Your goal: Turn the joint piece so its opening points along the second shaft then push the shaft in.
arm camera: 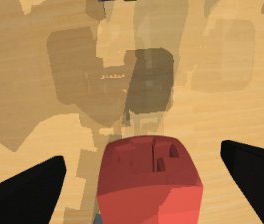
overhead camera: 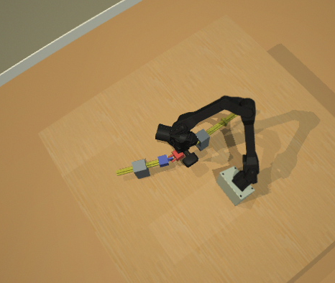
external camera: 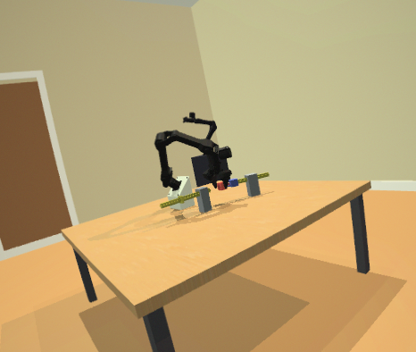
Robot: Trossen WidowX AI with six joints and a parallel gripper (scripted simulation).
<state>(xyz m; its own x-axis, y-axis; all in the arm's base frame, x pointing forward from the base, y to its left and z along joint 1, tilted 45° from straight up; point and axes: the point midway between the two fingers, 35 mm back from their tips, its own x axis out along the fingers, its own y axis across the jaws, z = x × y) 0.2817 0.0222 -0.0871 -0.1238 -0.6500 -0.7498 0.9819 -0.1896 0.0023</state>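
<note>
Now: the red joint piece 20 mm to the left of my gripper tip and 10 mm above it.
</note>
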